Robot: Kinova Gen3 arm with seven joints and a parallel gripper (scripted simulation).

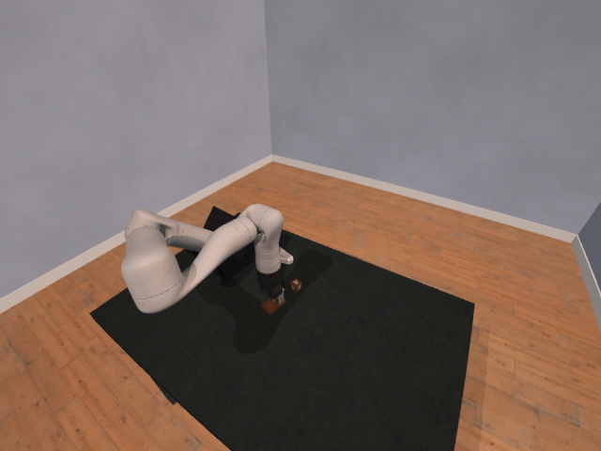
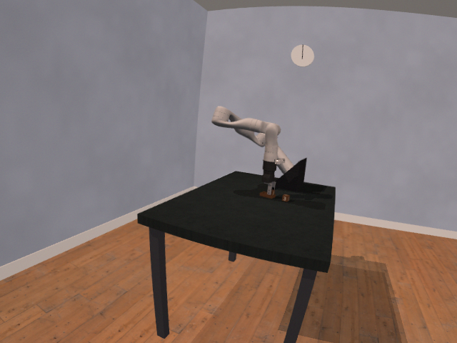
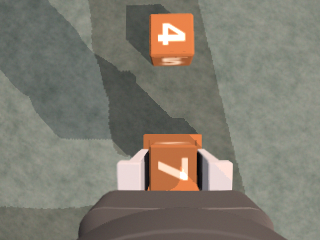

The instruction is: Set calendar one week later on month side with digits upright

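Now: the orange-brown tray 20 mm to the right of my hand and 30 mm below it. Also, from my hand: orange cube 10 mm ahead, 90 mm to the left, 20 mm below.
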